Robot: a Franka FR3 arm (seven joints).
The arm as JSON. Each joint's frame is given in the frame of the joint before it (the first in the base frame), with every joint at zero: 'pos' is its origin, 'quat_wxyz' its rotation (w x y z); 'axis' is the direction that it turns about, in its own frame. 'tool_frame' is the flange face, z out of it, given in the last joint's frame.
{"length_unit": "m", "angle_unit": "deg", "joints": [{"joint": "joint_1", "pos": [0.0, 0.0, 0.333], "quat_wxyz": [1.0, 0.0, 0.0, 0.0], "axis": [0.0, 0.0, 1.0]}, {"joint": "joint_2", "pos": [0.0, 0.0, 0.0], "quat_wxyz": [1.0, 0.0, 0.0, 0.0], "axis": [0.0, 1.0, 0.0]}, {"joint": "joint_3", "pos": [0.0, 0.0, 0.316], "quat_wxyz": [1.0, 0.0, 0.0, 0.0], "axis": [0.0, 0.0, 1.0]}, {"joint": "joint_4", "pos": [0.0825, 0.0, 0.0], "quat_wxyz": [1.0, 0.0, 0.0, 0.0], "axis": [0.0, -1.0, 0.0]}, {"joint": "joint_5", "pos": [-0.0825, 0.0, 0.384], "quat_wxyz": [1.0, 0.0, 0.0, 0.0], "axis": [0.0, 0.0, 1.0]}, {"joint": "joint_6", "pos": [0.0, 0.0, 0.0], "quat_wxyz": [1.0, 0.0, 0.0, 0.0], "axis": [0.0, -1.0, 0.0]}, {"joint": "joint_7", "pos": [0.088, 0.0, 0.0], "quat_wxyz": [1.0, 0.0, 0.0, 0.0], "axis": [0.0, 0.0, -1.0]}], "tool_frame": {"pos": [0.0, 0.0, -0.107], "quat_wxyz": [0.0, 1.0, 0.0, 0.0]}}
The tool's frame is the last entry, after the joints.
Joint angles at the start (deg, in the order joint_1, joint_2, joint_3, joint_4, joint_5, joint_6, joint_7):
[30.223 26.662 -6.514 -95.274 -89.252 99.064 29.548]
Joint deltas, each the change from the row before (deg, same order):
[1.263 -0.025 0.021 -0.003 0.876 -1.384 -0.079]
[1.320 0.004 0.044 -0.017 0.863 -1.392 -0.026]
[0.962 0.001 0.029 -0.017 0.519 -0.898 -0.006]
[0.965 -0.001 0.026 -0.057 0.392 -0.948 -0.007]
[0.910 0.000 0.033 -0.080 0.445 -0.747 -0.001]
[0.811 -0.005 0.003 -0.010 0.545 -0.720 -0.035]
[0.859 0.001 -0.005 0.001 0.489 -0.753 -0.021]
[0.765 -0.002 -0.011 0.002 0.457 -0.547 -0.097]
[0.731 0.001 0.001 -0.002 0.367 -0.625 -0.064]
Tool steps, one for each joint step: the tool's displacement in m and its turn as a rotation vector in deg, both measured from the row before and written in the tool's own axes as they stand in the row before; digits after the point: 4 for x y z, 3 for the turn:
[0.0008 -0.0002 -0.0125 0.033 -0.351 0.015]
[0.0006 -0.0008 -0.0134 0.030 -0.277 -0.002]
[0.0004 -0.0005 -0.0099 -0.016 -0.051 -0.015]
[0.0001 -0.0006 -0.0099 -0.151 -0.036 -0.072]
[0.0001 -0.0010 -0.0096 -0.002 0.063 -0.089]
[-0.0002 -0.0005 -0.0082 0.088 -0.083 -0.043]
[-0.0002 -0.0004 -0.0087 0.017 -0.043 -0.035]
[-0.0001 -0.0005 -0.0078 0.092 0.053 -0.110]
[-0.0003 -0.0004 -0.0074 -0.019 0.006 -0.091]

